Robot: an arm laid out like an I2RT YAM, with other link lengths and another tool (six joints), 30 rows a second.
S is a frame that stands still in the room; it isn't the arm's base.
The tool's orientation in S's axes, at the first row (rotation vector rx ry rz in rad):
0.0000 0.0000 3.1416
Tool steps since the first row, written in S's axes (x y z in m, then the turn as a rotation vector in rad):
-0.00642 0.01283 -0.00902 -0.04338 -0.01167 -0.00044
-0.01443 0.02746 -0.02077 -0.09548 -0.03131 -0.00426
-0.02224 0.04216 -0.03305 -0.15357 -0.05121 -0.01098
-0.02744 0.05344 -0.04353 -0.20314 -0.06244 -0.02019
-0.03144 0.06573 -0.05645 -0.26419 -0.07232 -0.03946
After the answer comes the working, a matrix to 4 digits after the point.
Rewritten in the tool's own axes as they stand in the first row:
0.00642 -0.01283 -0.00902 0.04338 0.01167 -0.00044
0.01443 -0.02746 -0.02077 0.09548 0.03131 -0.00426
0.02224 -0.04216 -0.03305 0.15357 0.05121 -0.01098
0.02744 -0.05344 -0.04353 0.20314 0.06244 -0.02019
0.03144 -0.06573 -0.05645 0.26419 0.07232 -0.03946

The tool's axes in the first row as the columns of a matrix, in S's axes (rounded; the answer above uses it unrounded):
-1.0000 0.0000 0.0000
0.0000 -1.0000 0.0000
0.0000 0.0000 1.0000

